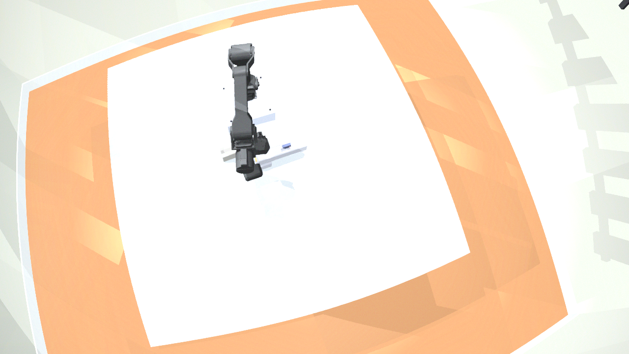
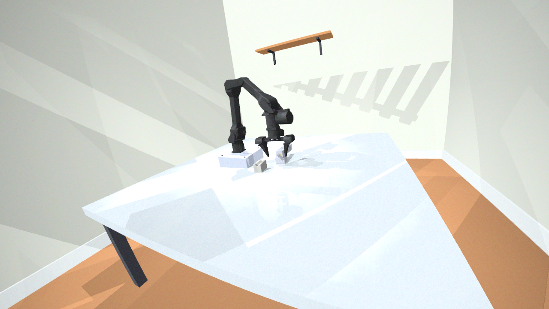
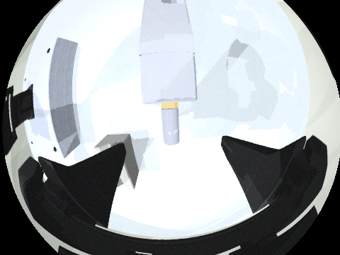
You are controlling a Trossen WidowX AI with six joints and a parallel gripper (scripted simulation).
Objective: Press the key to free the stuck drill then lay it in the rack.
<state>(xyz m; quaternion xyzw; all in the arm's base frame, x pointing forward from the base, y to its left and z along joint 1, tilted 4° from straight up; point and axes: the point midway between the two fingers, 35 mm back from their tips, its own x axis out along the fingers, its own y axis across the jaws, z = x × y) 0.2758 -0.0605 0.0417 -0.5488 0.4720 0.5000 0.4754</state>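
Right now the yellow drill is 10 mm behind my gripper tip, 60 mm to the left of it and 10 mm below it. Round my gripper tip: blue key 20 mm behind, 150 mm to the left; then grey rack 70 mm behind, 50 mm to the right, 30 mm below; then pale holder block 10 mm behind, 120 mm to the left, 20 mm below.
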